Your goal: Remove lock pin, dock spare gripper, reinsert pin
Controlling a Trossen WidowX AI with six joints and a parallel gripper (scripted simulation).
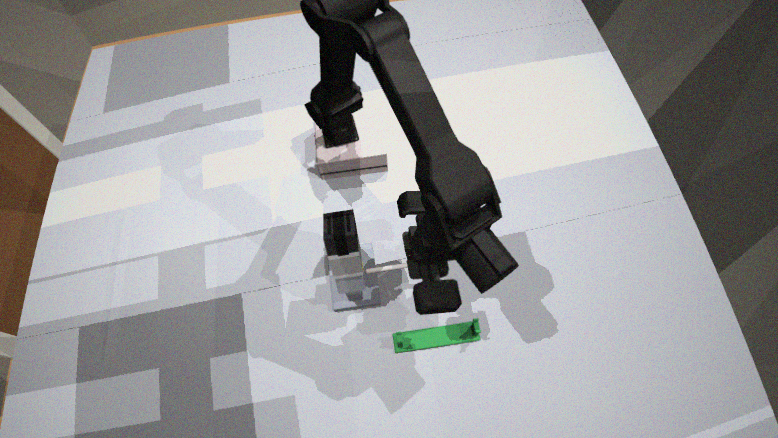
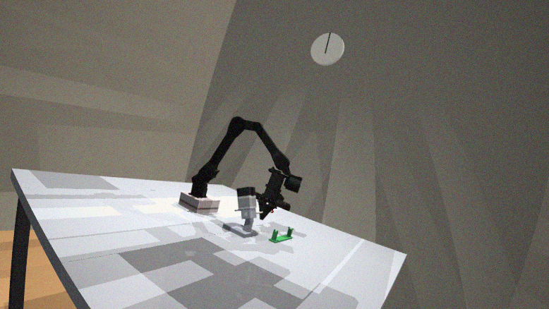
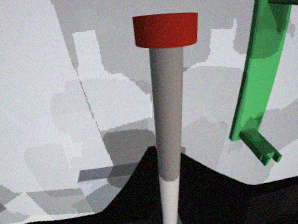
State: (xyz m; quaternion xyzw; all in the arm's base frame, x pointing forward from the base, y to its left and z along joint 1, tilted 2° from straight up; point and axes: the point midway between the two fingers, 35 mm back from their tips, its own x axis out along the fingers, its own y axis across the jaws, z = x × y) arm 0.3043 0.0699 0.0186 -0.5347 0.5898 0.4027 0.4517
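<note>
The grey mount lies 100 mm to the right of my gripper tip and 20 mm behind it. From my gripper tip the other things lie so: green cradle 100 mm ahead, 30 mm below, 10 mm to the left; spare gripper 100 mm to the right, 70 mm above, 30 mm behind.
</note>
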